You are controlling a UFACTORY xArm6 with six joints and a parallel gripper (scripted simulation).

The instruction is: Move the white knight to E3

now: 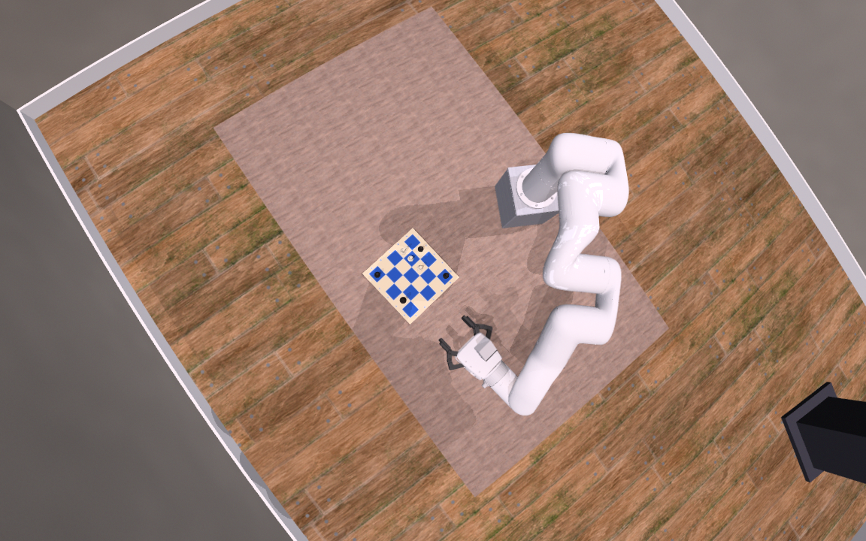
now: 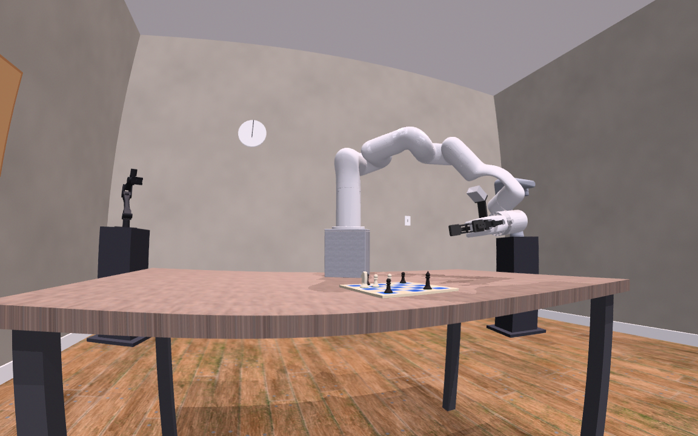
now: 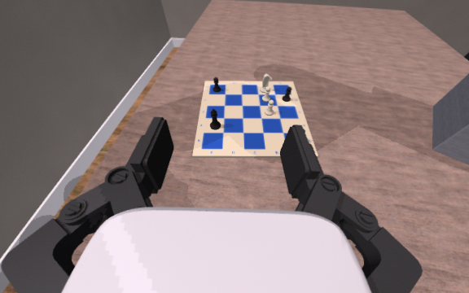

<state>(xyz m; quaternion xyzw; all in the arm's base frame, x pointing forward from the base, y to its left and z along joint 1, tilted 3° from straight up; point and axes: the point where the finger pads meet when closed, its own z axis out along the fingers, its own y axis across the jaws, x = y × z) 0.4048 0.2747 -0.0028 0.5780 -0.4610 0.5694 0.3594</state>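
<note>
My hand is 280 mm to the left of the white knight, 140 mm above it and 10 mm short of it. Also, from my hand: blue-and-cream chessboard: 200 mm to the right, 160 mm below, 20 mm ahead.
</note>
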